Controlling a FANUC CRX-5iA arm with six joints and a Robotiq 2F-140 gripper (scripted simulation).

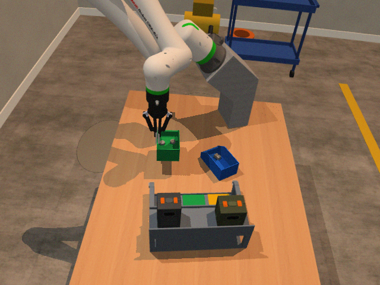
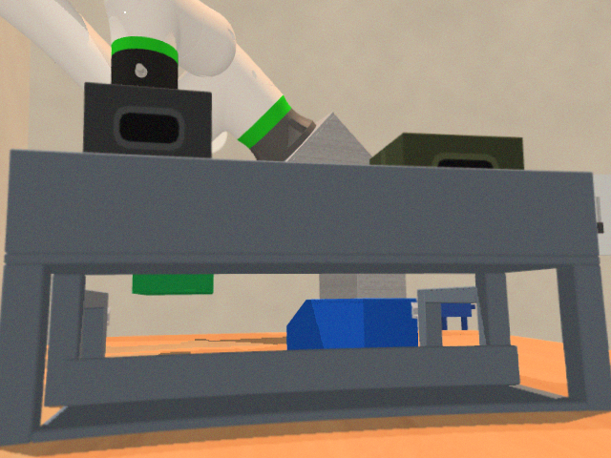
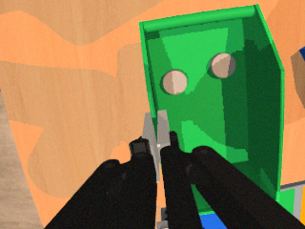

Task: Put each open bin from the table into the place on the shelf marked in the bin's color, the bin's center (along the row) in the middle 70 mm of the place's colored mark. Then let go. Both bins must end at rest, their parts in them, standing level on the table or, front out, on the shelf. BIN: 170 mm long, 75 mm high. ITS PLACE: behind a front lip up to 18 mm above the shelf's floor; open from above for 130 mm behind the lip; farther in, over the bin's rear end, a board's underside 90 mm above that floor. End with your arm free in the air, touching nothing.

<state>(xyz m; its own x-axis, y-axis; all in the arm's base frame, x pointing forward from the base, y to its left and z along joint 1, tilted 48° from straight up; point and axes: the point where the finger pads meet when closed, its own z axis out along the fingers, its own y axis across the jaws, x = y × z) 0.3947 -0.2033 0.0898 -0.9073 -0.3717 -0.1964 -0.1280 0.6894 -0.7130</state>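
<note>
The green bin is 5 cm to the left of my hand, 4 cm below it and 1 cm behind it. Also, from my hand: black box: 38 cm ahead, 11 cm to the left; then olive box: 35 cm ahead, 33 cm to the left, 1 cm below; then blue bin: 29 cm to the left, 12 cm below, 2 cm behind.
</note>
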